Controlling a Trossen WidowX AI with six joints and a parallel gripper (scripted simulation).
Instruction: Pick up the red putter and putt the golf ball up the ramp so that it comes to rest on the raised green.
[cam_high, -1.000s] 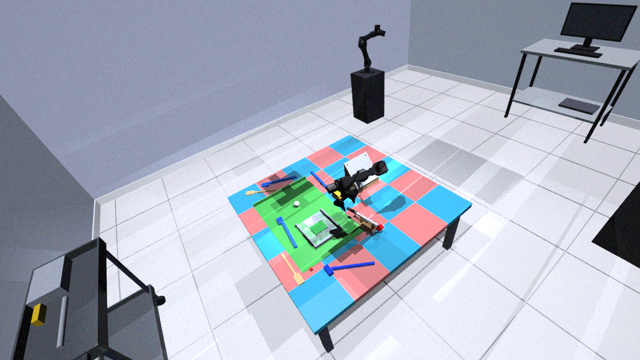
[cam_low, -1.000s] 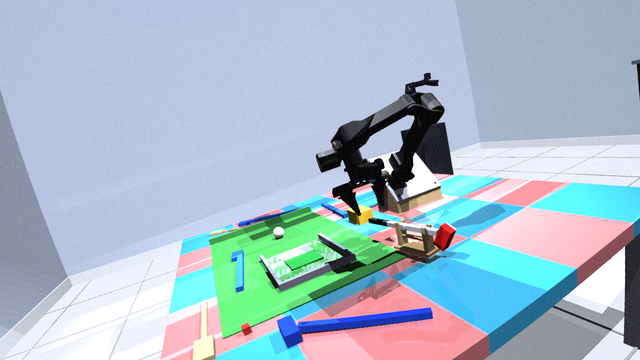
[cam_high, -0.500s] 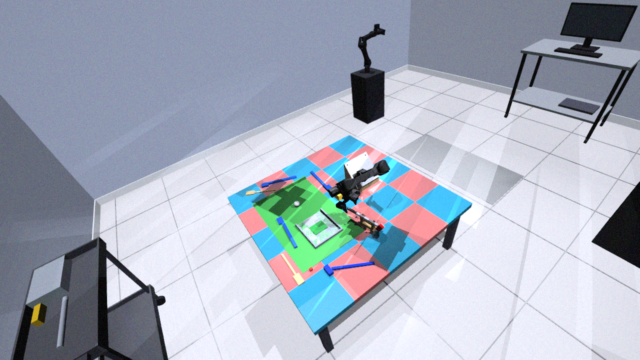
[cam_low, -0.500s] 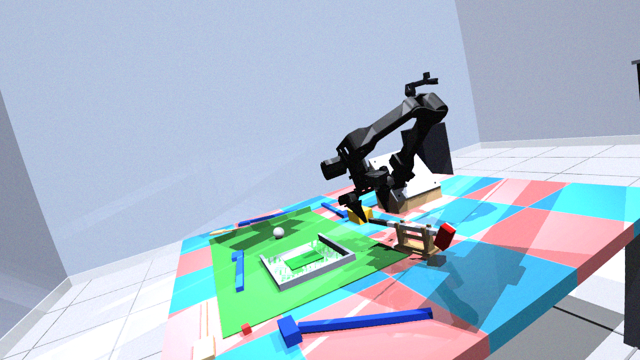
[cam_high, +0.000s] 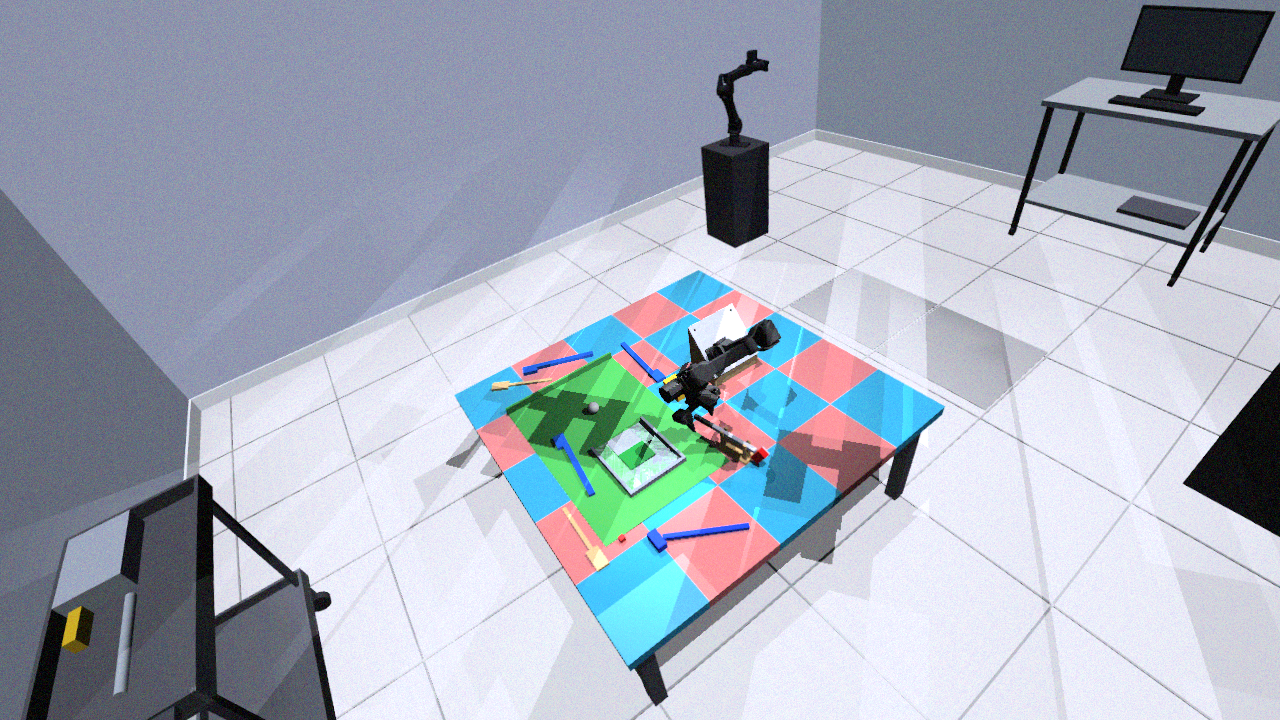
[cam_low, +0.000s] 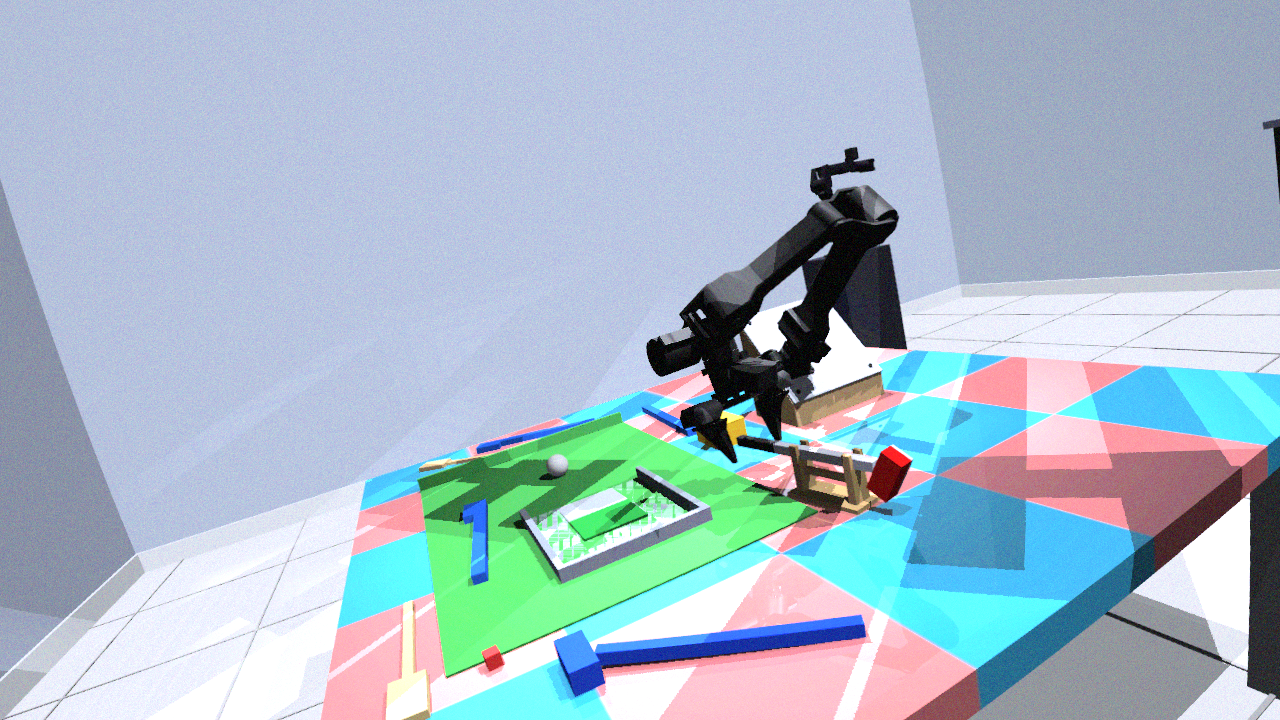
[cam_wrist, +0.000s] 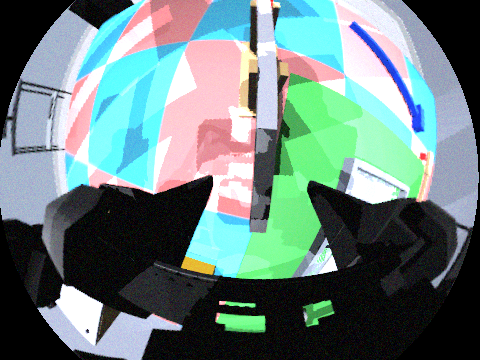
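My gripper tip is now 30 mm past the wooden rack, 130 mm to the right of it and 10 mm above it. The rest, counted from my gripper tip: yellow block 50 mm behind, 230 mm to the right, 20 mm below; white golf ball 250 mm ahead, 340 mm to the right, 20 mm below; blue putter 260 mm ahead, 300 mm to the left, 30 mm below.
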